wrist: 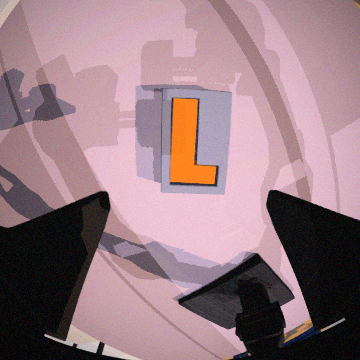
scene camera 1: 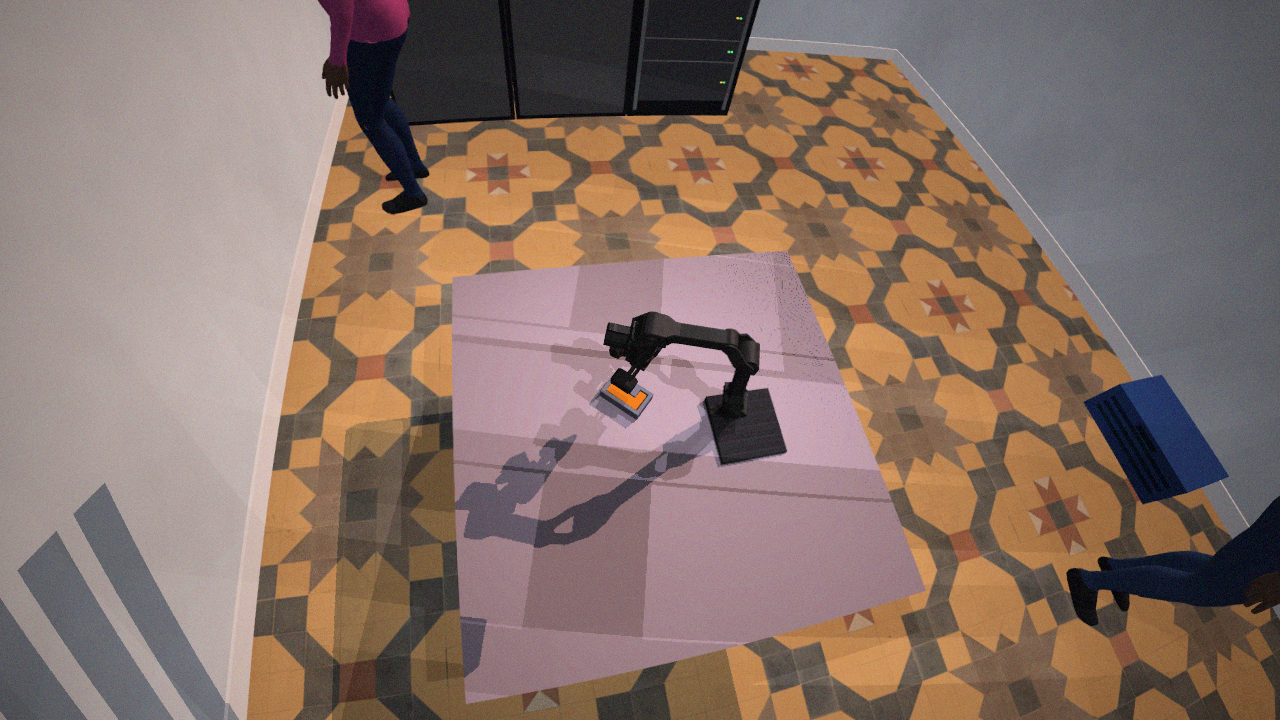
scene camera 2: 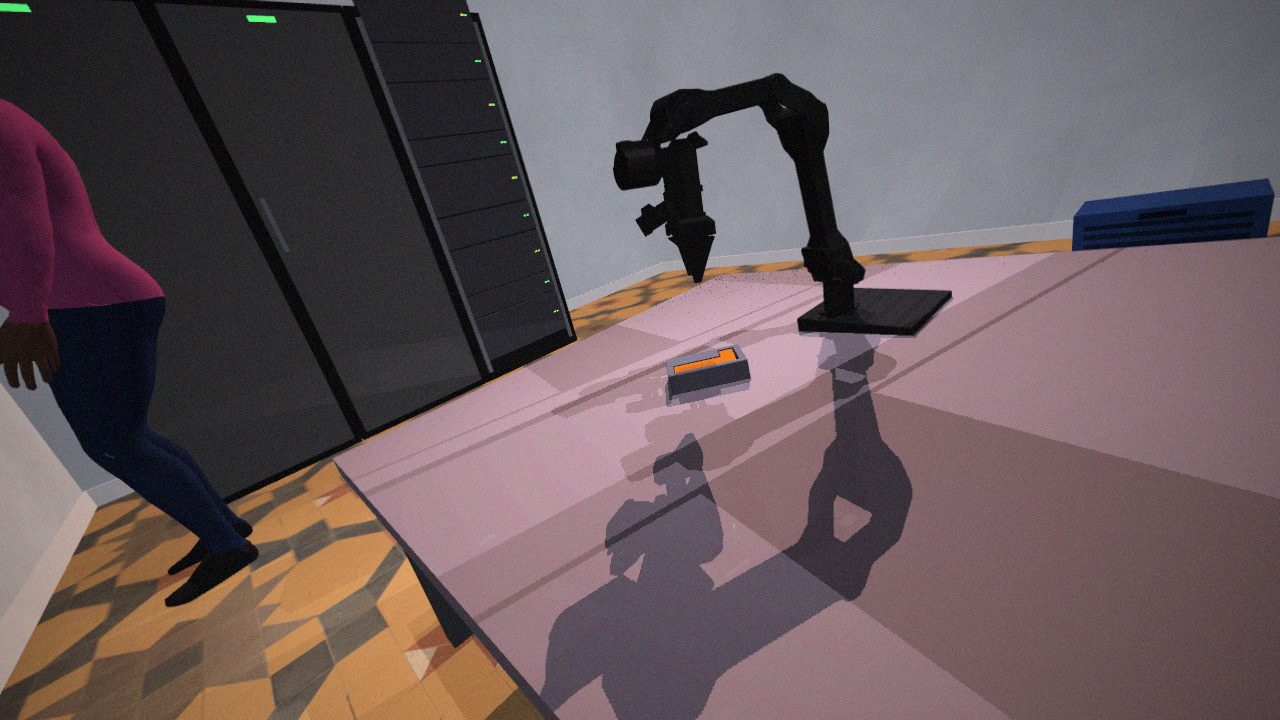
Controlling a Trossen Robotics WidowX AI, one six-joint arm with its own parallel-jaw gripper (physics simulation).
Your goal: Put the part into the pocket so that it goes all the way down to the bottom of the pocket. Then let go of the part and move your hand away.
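Frame: origin at the arm's base, x ahead, y left, z up, level; millimetres.
Seen in the pictures: gripper, fingertip midpoint: (wrist: 189, 198) (scene camera 1: 632, 375) (scene camera 2: 694, 278); arm's base, link origin: (wrist: 252, 288) (scene camera 1: 730, 410) (scene camera 2: 839, 309).
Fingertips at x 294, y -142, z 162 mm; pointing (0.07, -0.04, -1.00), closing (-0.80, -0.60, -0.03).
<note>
Pixels of each thing's top centre, then the offset from my fingertips to it. Level surfaces: height alone.
- orange L-shaped part, top centre: (wrist: 194, 141) (scene camera 2: 703, 360) (scene camera 1: 626, 392) dy -17, dx -1, dz -151 mm
- grey block, top centre: (wrist: 195, 142) (scene camera 2: 704, 359) (scene camera 1: 627, 392) dy -16, dx -3, dz -150 mm
- pink table top, surface height: dz -186 mm
The orange L-shaped part (scene camera 1: 634, 402) (scene camera 2: 705, 364) (wrist: 184, 135) lies level inside the pocket of the grey block (scene camera 2: 708, 382) (wrist: 215, 127). Its outline matches the pocket, with a thin dark gap along some edges in the wrist view. Its top looks level with or slightly below the block's rim; the pocket's bottom is hidden under it. My gripper (scene camera 1: 624, 384) (scene camera 2: 697, 278) (wrist: 189, 198) is open and empty. It is well above the block, apart from the part, with its fingers pointing down.
The block stands on the pink table top (scene camera 1: 698, 555) (scene camera 2: 501, 483). The arm's black base plate (scene camera 1: 756, 429) (scene camera 2: 895, 313) (wrist: 215, 302) is to the block's right in both scene views. Shadows of the arm fall across the table. Dark cabinets, two people and a blue box (scene camera 1: 1154, 438) (scene camera 2: 1172, 214) are beyond the table.
</note>
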